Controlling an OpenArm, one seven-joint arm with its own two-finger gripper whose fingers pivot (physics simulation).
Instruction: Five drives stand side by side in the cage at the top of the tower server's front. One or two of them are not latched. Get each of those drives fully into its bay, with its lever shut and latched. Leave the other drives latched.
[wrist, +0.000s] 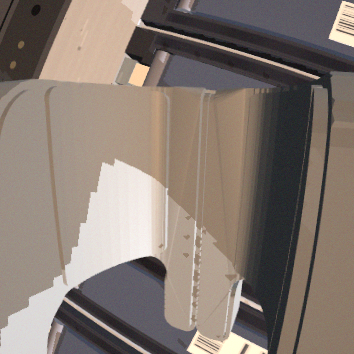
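Observation:
There is a drive (310, 43) that I can see, and along with it I see my own gripper (216, 212).

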